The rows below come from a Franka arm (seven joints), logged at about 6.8 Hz.
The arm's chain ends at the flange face. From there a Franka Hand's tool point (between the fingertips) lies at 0.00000 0.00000 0.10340 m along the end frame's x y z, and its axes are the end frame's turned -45 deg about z.
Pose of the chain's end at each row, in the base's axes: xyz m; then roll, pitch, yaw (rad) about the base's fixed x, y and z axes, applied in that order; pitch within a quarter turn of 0, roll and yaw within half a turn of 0:
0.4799 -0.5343 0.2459 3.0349 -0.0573 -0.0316
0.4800 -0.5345 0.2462 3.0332 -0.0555 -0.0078
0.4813 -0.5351 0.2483 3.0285 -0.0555 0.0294
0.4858 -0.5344 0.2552 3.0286 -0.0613 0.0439
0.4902 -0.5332 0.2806 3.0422 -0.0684 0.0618
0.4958 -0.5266 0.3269 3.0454 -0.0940 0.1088
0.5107 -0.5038 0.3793 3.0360 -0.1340 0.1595
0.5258 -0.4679 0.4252 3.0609 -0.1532 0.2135
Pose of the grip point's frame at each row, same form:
0.4854 -0.5455 0.1433 3.0256 0.0347 0.7487
0.4856 -0.5457 0.1436 3.0257 0.0372 0.7724
0.4873 -0.5466 0.1457 3.0223 0.0405 0.8092
0.4926 -0.5458 0.1527 3.0183 0.0363 0.8236
0.4979 -0.5430 0.1780 3.0230 0.0217 0.8425
0.5065 -0.5354 0.2244 3.0072 0.0012 0.8896
0.5260 -0.5124 0.2774 2.9724 -0.0206 0.9396
0.5429 -0.4727 0.3233 2.9764 -0.0516 0.9970

